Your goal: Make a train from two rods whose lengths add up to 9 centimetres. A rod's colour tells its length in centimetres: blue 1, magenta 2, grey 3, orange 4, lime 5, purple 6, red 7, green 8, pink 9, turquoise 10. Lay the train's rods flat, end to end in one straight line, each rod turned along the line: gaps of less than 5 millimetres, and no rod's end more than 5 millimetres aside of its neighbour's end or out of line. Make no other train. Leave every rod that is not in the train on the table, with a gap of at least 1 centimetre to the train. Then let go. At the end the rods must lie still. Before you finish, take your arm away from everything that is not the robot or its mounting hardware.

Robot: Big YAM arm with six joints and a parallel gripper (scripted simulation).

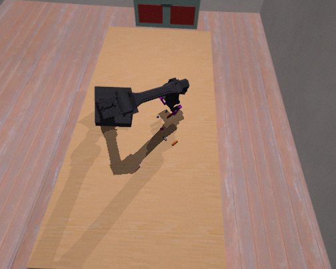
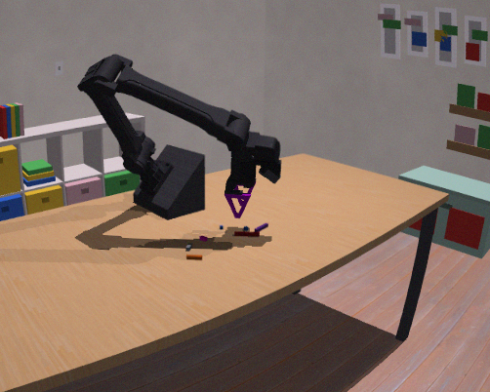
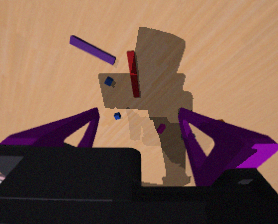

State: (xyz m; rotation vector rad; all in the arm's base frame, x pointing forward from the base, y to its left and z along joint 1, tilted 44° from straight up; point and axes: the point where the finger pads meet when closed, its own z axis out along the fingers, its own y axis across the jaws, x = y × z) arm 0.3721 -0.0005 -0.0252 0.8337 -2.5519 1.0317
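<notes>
My gripper is now 1 cm short of the red rod, 2 cm to the right of it and 8 cm above it. Also, from my hand: purple rod: 1 cm ahead, 8 cm to the left, 8 cm below; blue rod: 2 cm behind, 5 cm to the left, 8 cm below; magenta rod: 5 cm behind, 10 cm to the right, 8 cm below.
</notes>
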